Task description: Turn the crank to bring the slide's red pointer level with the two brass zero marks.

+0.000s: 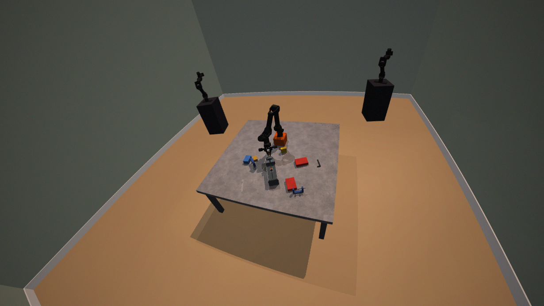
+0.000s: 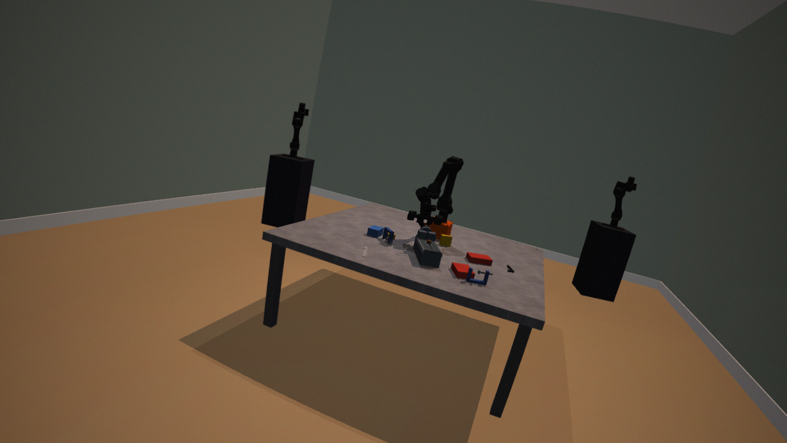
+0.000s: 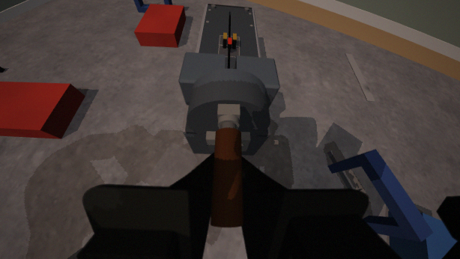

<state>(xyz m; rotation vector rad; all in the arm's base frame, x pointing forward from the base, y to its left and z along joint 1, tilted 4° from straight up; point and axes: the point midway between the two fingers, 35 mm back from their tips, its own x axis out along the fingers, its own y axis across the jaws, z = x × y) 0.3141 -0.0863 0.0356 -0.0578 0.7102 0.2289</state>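
Now: the brown crank handle 30 mm above my gripper tip and 20 mm behind it. From my gripper tip the other things lie so: yellow cube: 160 mm behind, 120 mm to the left, 60 mm below; red pointer: 150 mm ahead, 30 mm to the left, 10 mm below; blue block: 260 mm to the right, 70 mm below, 40 mm behind.
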